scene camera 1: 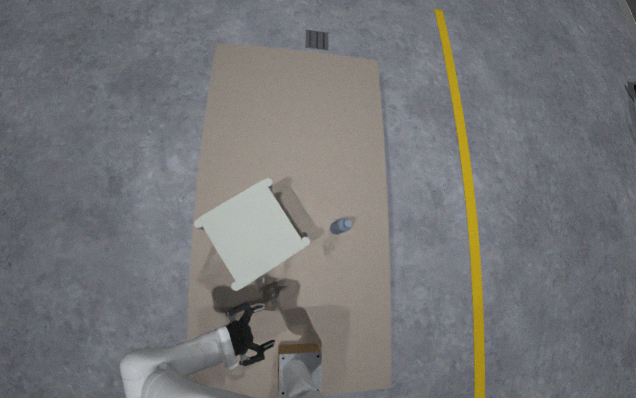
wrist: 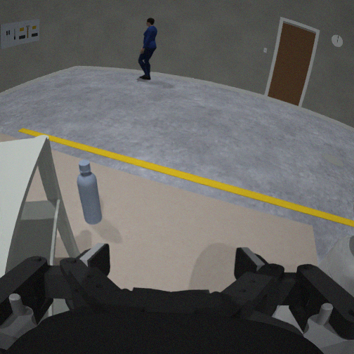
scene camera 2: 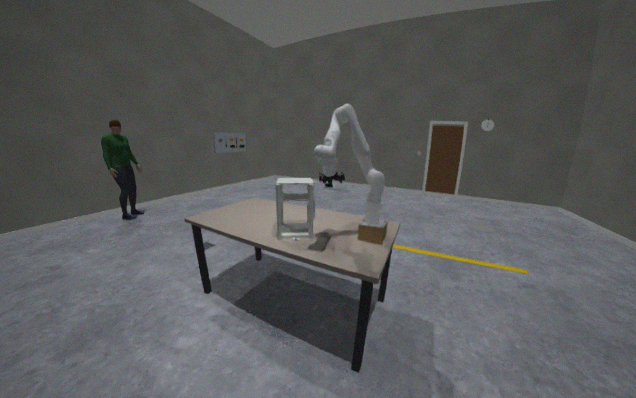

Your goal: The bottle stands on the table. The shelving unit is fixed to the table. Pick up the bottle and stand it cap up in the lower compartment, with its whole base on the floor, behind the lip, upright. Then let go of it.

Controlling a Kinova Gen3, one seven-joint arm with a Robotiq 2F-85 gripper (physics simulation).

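Places are measured from the arm's base along level axes (x ahead, y left, z up), in centimetres.
Pixels of known places: gripper, between the fingertips: [scene camera 1: 268, 324] [scene camera 2: 332, 182]; arm's base, origin of its link: [scene camera 1: 294, 372] [scene camera 2: 371, 222].
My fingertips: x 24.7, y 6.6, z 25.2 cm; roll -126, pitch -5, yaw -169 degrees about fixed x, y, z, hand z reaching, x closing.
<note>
For each thing: its middle in the pictures, then the offset to it from my fingertips. Level surfaces: height alone.
- blue-grey bottle, middle of its body: [scene camera 1: 341, 226] dz -26.6, dx +26.5, dy -30.3 cm
- table, height of its surface: dz -36.1 cm
- pale shelving unit, middle of its body: [scene camera 1: 255, 236] [scene camera 2: 295, 207] dz -18.2, dx +25.0, dy +2.2 cm
The blue-grey bottle [scene camera 1: 341, 226] [wrist: 90, 197] stands upright, cap up, on the table [scene camera 1: 300, 110] [scene camera 2: 240, 215] [wrist: 200, 220], apart from the shelving unit. In scene camera 2 it is mostly hidden behind the unit. The pale shelving unit [scene camera 1: 255, 235] [scene camera 2: 295, 180] [wrist: 15, 185] stands on the table with a top board, corner posts and a lower compartment near the table. The inside of the lower compartment is hidden in scene camera 1. My gripper [scene camera 1: 264, 326] [scene camera 2: 332, 178] [wrist: 171, 260] is open and empty, high above the table, between the unit and the arm's base, away from the bottle.
The arm's base stands on a wooden block [scene camera 1: 299, 348] [scene camera 2: 372, 232] at the table's end. The unit's near corner post [wrist: 48, 175] stands left of the bottle in the wrist view. A person in green [scene camera 2: 118, 150] and one in blue [wrist: 149, 40] stand away from the table.
</note>
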